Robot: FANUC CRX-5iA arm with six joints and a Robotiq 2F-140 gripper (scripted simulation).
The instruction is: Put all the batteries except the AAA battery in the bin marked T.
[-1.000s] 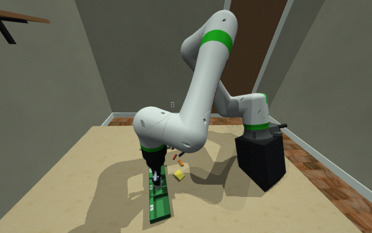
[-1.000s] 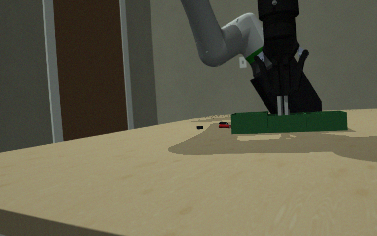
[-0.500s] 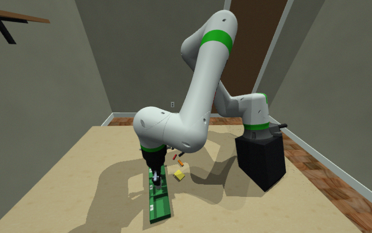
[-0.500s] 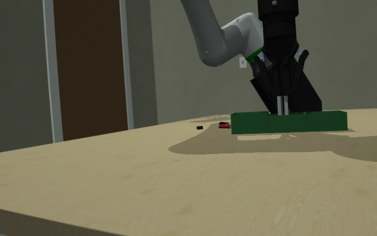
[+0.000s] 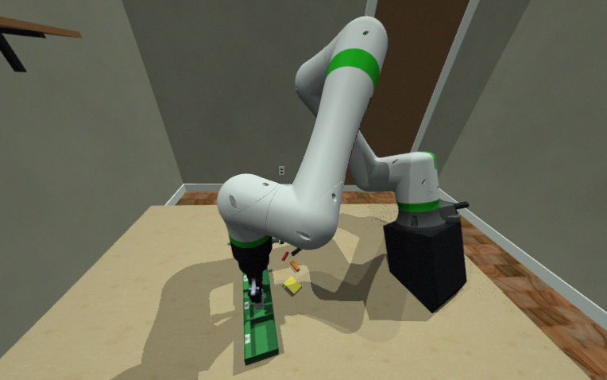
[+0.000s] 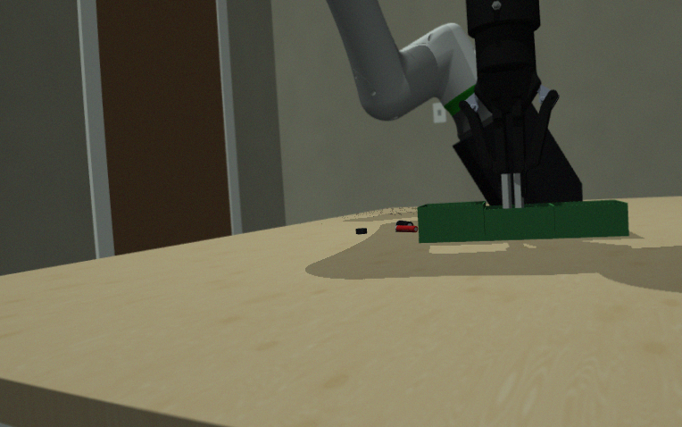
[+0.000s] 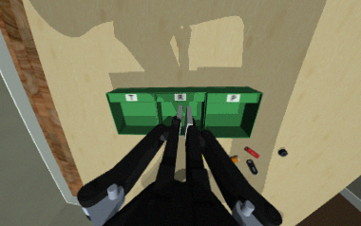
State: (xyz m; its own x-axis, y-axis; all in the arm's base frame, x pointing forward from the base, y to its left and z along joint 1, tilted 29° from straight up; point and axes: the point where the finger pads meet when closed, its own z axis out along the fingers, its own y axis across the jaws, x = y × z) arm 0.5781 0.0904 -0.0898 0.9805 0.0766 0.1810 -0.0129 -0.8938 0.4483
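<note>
Now: hand 3 cm above the green three-compartment bin row and 1 cm to the right of it. The rest, counted from my hand: flat yellow block 11 cm behind, 5 cm to the right, 4 cm below; then red battery 18 cm to the right, 9 cm behind, 4 cm below; then orange battery 13 cm to the right, 12 cm behind, 4 cm below.
</note>
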